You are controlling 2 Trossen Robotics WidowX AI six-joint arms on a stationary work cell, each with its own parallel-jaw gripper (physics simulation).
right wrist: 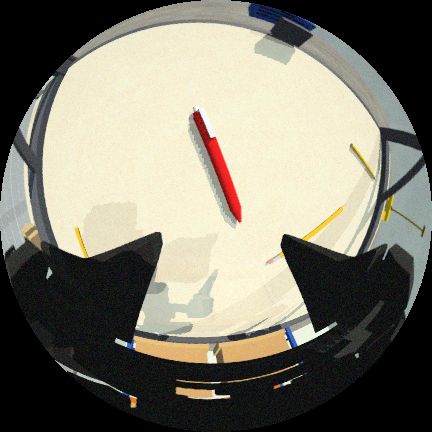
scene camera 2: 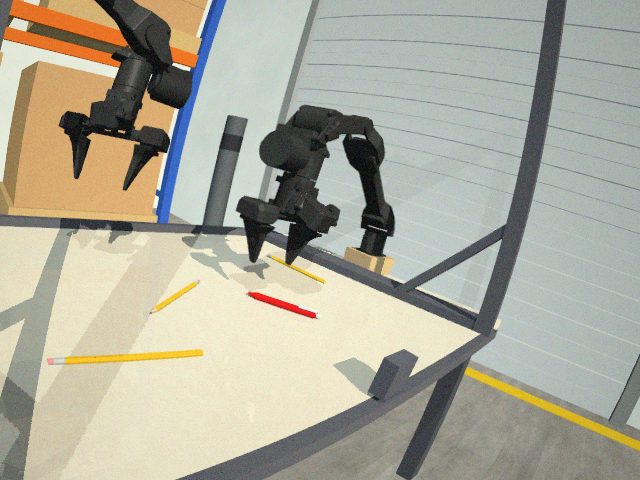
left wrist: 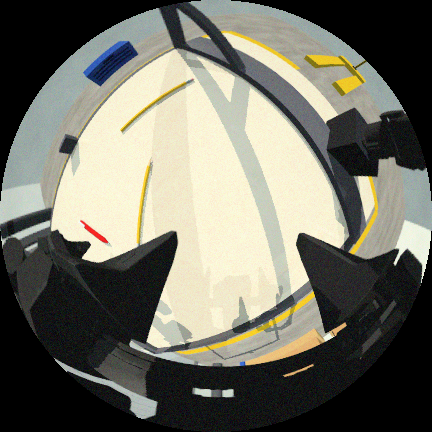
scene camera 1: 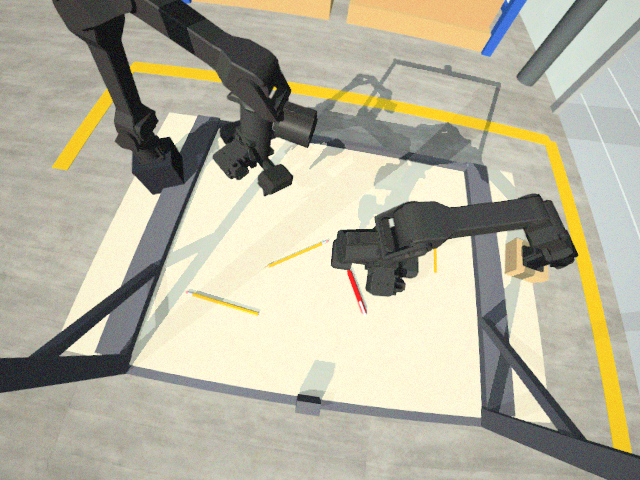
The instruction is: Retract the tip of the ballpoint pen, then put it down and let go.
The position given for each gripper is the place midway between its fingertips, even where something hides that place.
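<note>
The left gripper [scene camera 2: 99, 184], [left wrist: 240, 238], [scene camera 1: 254, 181] is open, holding nothing. The right gripper [scene camera 2: 270, 263], [right wrist: 224, 240], [left wrist: 86, 254], [scene camera 1: 363, 267] is visible. Also present: a red ballpoint pen [right wrist: 202, 122], a grey block [scene camera 2: 395, 369] and a dark metal frame [scene camera 1: 123, 325], [right wrist: 35, 182], [scene camera 2: 290, 450], [left wrist: 300, 112].
</note>
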